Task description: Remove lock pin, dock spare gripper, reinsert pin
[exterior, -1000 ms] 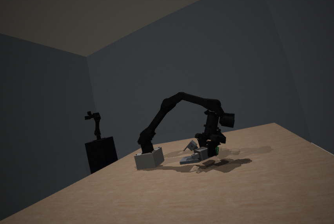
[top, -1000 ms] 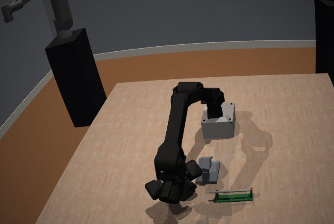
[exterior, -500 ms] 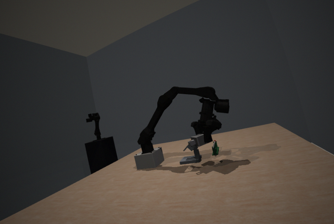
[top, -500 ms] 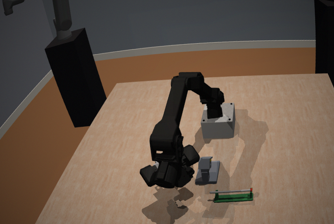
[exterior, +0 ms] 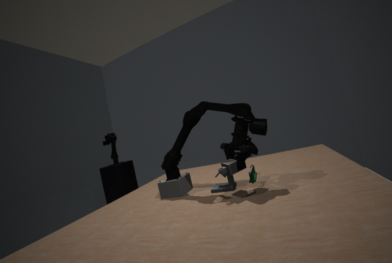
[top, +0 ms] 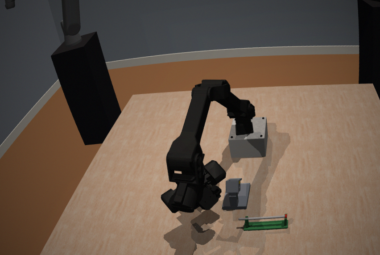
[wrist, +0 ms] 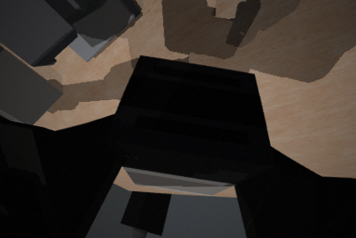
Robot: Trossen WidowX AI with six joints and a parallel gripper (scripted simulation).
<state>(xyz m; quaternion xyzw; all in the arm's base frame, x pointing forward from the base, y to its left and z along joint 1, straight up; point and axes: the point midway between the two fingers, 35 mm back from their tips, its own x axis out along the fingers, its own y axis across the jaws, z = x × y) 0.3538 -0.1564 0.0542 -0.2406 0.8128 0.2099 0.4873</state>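
My gripper tip is now 10 mm past the spare gripper, 10 mm to the left of it and 10 mm below it. Also, from my gripper tip: grey mount (60 mm behind, 120 mm to the left, 60 mm below); green cradle (70 mm ahead, 210 mm to the left, 90 mm below).
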